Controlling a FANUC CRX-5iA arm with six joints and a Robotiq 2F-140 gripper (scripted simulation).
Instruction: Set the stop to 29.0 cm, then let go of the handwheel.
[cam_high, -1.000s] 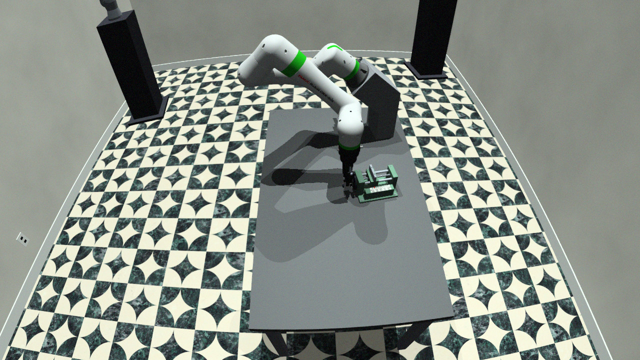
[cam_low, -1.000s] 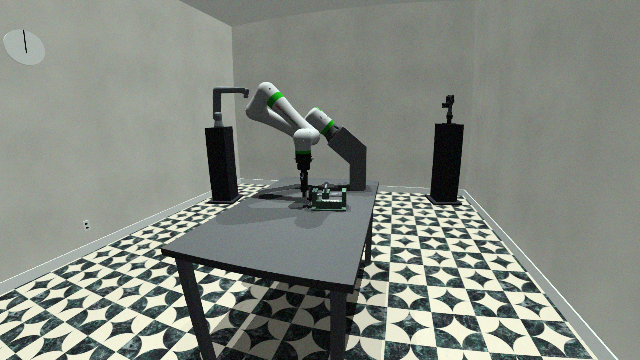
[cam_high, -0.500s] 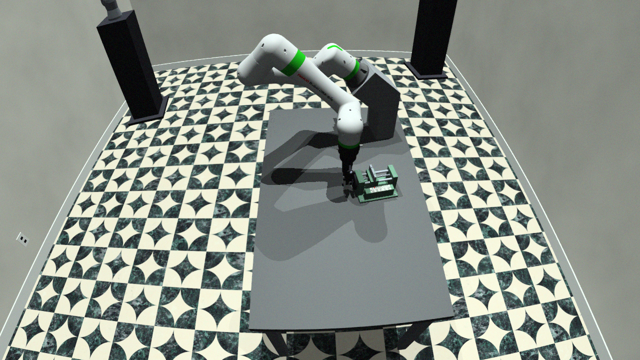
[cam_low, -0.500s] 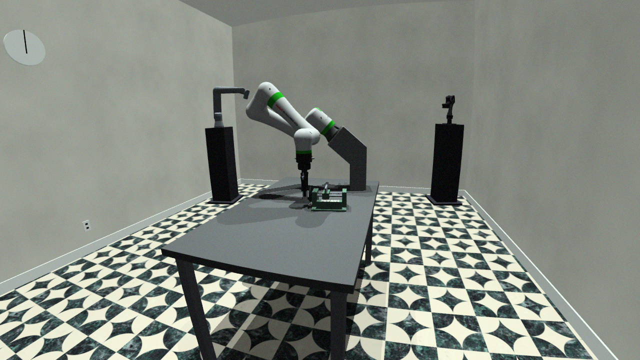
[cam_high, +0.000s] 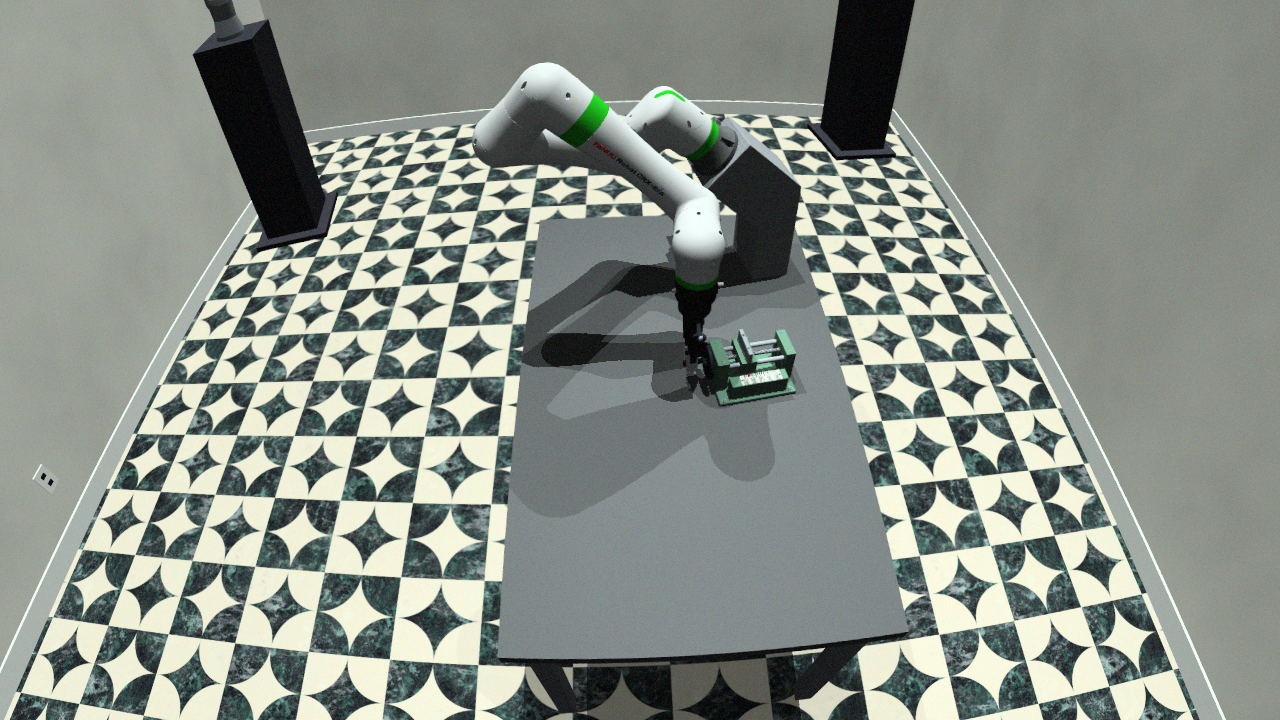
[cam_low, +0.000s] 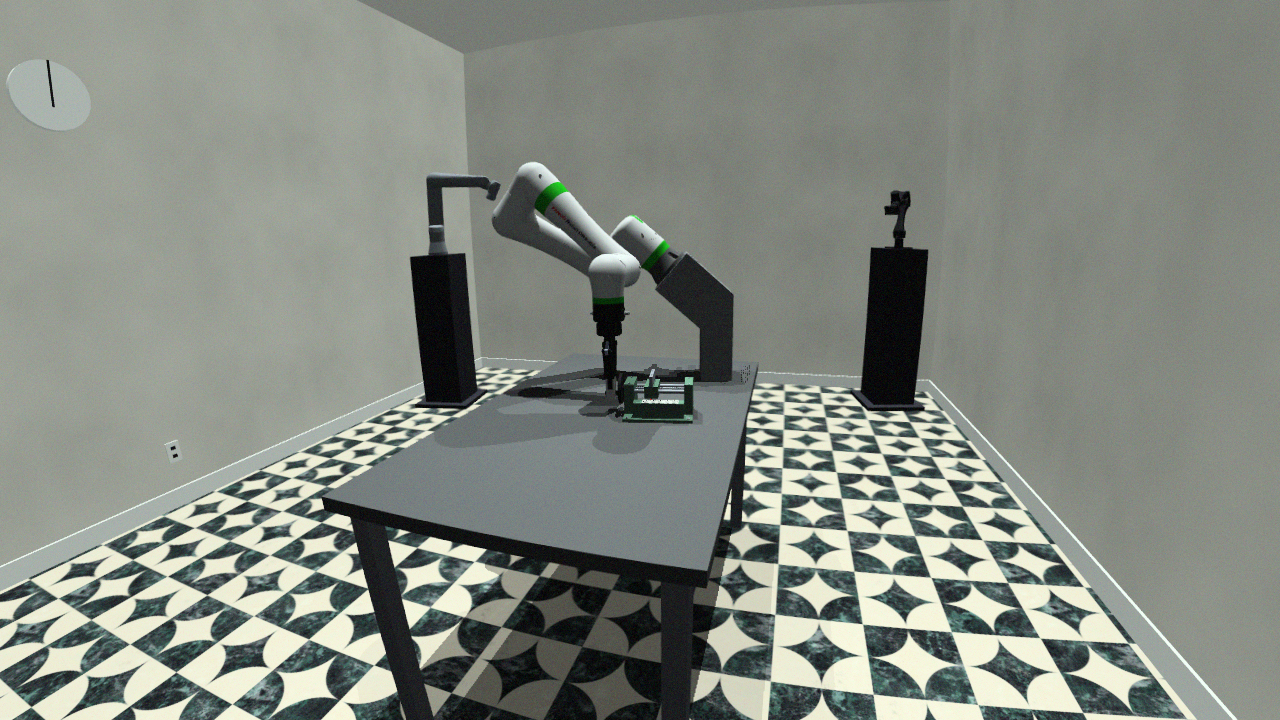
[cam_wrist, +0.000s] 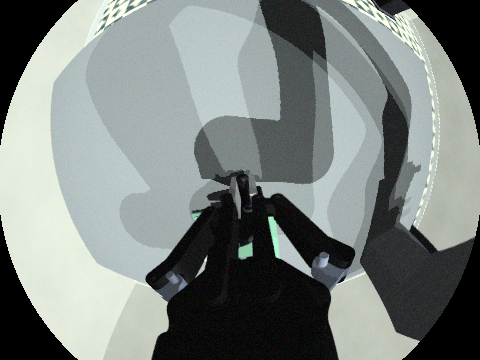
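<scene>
Now: the black handwheel 2 cm to the left of my hand, 1 cm below it and 1 cm ahead of it. Also, from my hand: green stop fixture: 13 cm to the left, 4 cm ahead, 2 cm above.
</scene>
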